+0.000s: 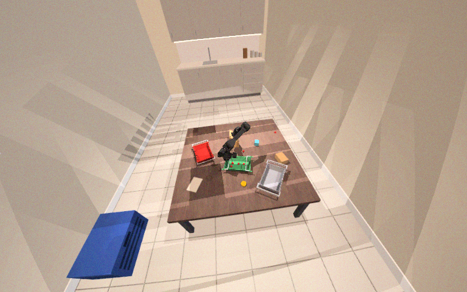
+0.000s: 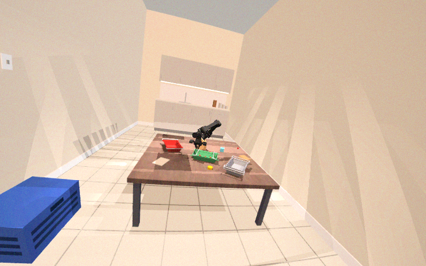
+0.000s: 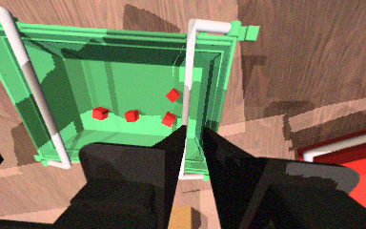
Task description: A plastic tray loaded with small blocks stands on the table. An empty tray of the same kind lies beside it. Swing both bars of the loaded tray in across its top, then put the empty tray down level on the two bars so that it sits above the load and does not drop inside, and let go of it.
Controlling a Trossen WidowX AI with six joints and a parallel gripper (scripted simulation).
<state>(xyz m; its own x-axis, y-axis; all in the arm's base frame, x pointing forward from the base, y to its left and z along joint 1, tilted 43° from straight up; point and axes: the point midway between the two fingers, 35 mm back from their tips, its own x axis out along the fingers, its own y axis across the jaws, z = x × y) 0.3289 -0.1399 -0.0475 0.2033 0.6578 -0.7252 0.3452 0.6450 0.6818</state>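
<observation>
The red tray lies 25 cm to the right of my gripper tip, 24 cm behind it and 4 cm below it. Also, from my gripper tip: white sheet 37 cm to the right, 14 cm ahead, 9 cm below; then small red block 21 cm to the left, 16 cm behind, 8 cm below; then yellow disc 26 cm ahead, 9 cm to the left, 8 cm below.
</observation>
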